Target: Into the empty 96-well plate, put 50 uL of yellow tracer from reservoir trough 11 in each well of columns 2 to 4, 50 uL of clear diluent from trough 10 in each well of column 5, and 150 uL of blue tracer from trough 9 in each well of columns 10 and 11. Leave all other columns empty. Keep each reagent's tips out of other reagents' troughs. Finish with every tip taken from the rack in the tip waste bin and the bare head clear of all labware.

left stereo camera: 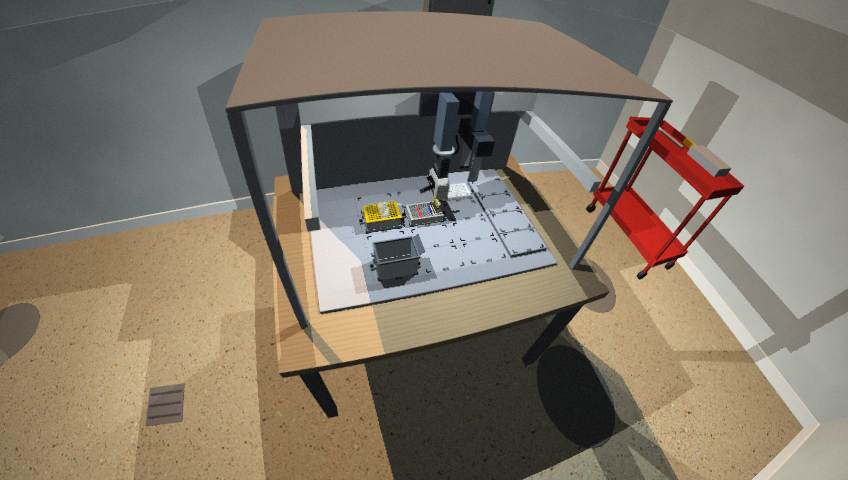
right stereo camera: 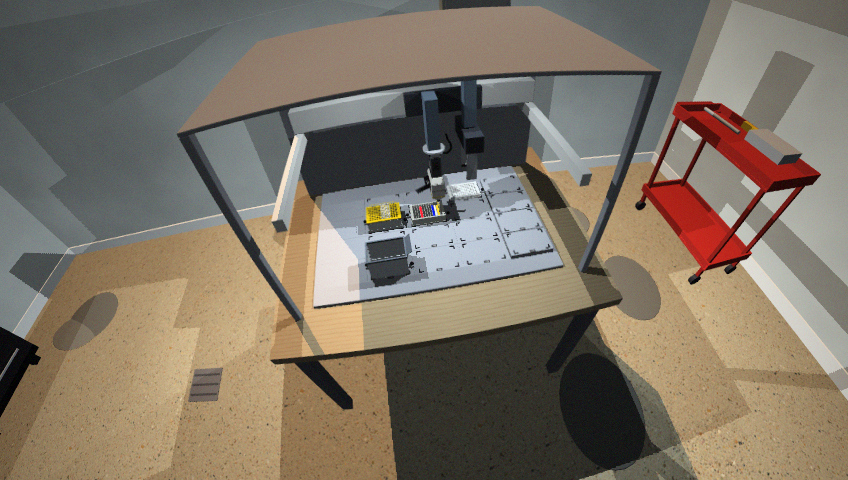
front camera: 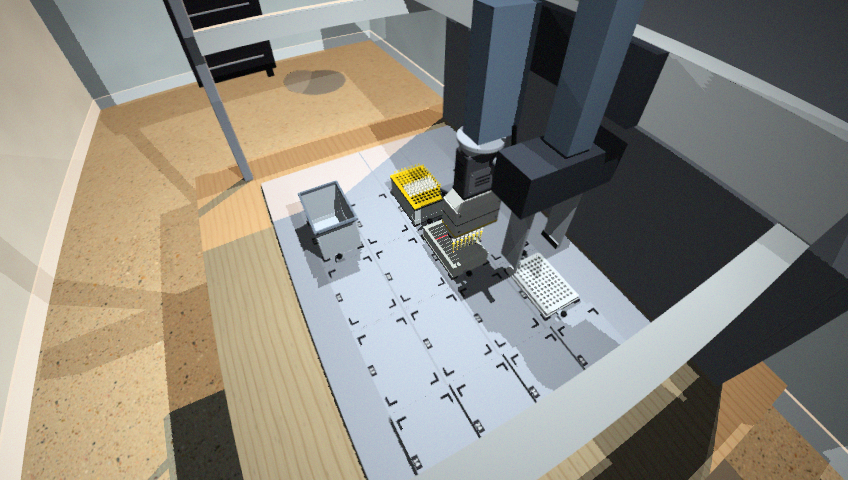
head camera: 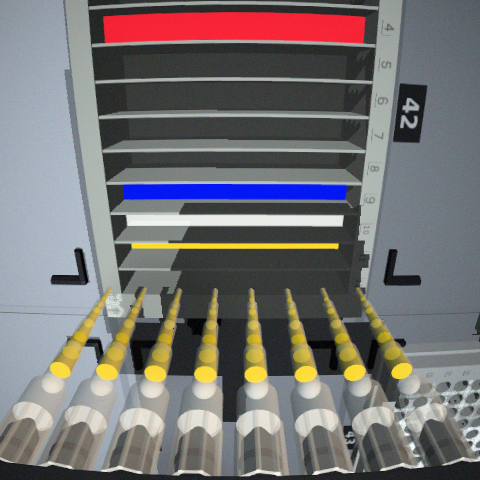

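The eight-channel head (front camera: pixel 471 211) (left stereo camera: pixel 440 189) (right stereo camera: pixel 436 187) carries eight tips (front camera: pixel 467 239) (head camera: pixel 254 332) holding yellow liquid. The tips hang above the trough-12 end of the reservoir (front camera: pixel 440 254) (head camera: pixel 87 100). In the head view, blue liquid (head camera: pixel 235 192) lies in trough 9, clear diluent (head camera: pixel 235 220) in 10 and yellow tracer (head camera: pixel 235 246) in 11. The white 96-well plate (front camera: pixel 546 284) (head camera: pixel 435 362) lies beyond the reservoir; its well contents are too small to tell. The parked plate gripper (front camera: pixel 531 253) has its paddles apart, with nothing between them.
The yellow tip rack (front camera: pixel 399 189) (left stereo camera: pixel 382 220) (right stereo camera: pixel 383 221) stands beside the reservoir, with white tips in its middle columns. The grey waste bin (front camera: pixel 340 240) (left stereo camera: pixel 396 265) (right stereo camera: pixel 387 266) stands toward the table's front edge. Red liquid (head camera: pixel 235 29) lies in trough 4.
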